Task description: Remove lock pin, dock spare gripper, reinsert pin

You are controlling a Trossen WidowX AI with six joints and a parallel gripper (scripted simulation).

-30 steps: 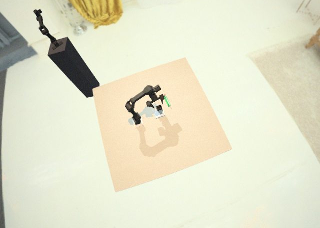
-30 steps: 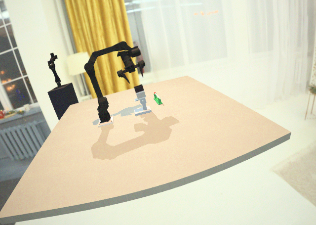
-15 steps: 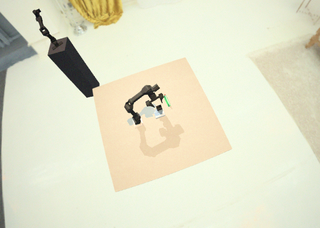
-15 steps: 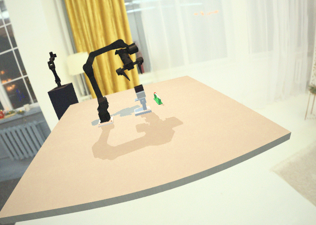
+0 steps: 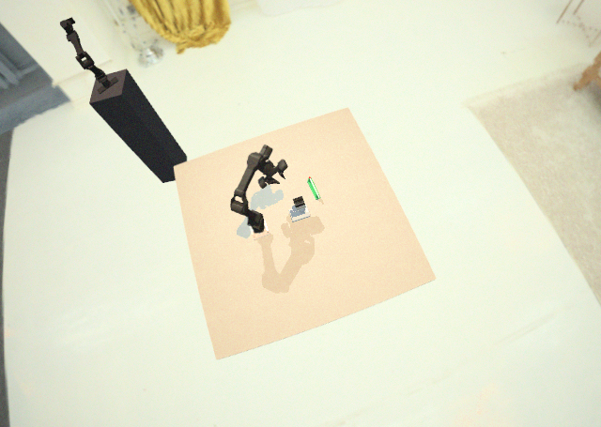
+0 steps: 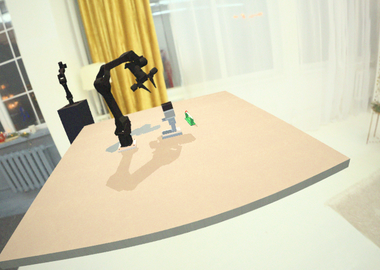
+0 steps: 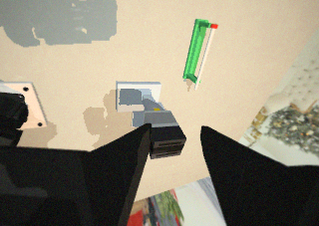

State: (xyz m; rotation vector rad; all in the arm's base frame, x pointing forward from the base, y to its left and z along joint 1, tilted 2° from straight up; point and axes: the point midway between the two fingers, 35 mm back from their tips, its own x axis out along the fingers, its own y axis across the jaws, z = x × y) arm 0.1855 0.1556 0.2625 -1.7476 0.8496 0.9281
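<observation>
My gripper tip is now 170 mm short of the green cradle, 40 mm to the right of it and 220 mm above it. Also, from my gripper tip: spare gripper: 70 mm ahead, 100 mm to the right, 120 mm below; grey mount: 60 mm ahead, 100 mm to the right, 190 mm below.
</observation>
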